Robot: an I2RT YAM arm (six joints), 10 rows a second.
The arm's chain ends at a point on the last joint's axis. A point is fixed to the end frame.
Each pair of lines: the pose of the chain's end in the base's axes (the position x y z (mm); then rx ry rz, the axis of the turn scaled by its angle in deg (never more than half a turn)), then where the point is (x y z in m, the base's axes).
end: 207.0 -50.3 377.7 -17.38 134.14 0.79
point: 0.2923 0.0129 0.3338
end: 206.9 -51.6 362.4 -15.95 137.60 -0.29
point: 0.2914 0.0086 0.3130
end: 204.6 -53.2 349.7 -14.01 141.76 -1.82
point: 0.2877 0.0031 0.2938
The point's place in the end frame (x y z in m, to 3 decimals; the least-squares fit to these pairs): -0.041 0.046 0.097
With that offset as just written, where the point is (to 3 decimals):
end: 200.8 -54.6 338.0 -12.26 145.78 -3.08
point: 0.282 -0.002 0.276
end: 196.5 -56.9 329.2 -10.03 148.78 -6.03
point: 0.277 -0.009 0.262
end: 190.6 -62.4 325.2 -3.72 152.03 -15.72
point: 0.272 -0.031 0.250
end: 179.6 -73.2 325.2 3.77 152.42 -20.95
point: 0.263 -0.054 0.248
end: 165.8 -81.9 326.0 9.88 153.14 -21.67
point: 0.250 -0.069 0.249
